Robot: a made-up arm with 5 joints.
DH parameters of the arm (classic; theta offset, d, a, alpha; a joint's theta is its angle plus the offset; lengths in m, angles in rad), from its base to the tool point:
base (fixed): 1.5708 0.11 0 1.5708
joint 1: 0 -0.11 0.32 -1.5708
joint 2: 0 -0.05 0 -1.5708
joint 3: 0 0.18 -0.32 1.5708
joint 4: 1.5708 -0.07 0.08 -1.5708
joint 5: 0 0.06 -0.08 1.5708
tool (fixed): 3.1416 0.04 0 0
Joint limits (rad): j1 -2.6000..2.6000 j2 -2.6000..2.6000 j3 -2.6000..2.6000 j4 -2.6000..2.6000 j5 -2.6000..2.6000
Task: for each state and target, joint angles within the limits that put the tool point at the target. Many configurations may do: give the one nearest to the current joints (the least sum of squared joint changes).
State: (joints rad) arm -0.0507 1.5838 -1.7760 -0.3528 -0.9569
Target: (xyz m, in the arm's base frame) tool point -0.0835 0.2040 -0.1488
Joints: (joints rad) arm 0.7381 2.5305 -2.0173 -0.6054 -1.0497
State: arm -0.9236 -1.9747 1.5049 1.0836 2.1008
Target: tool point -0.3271 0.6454 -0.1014
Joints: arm -0.8807 -1.7725 1.0648 1.0641 2.2176
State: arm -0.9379 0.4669 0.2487 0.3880 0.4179
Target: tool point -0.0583 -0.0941 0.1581
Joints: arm -0.8729 0.5504 0.0338 0.4059 0.3639
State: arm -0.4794 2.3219 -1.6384 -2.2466 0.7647
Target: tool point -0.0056 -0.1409 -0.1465
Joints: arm -0.8663 2.5254 -2.0973 -2.0894 0.7021
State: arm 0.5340 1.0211 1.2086 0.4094 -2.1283
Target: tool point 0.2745 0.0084 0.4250
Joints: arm 0.6193 1.8314 1.0847 0.6093 -2.2226
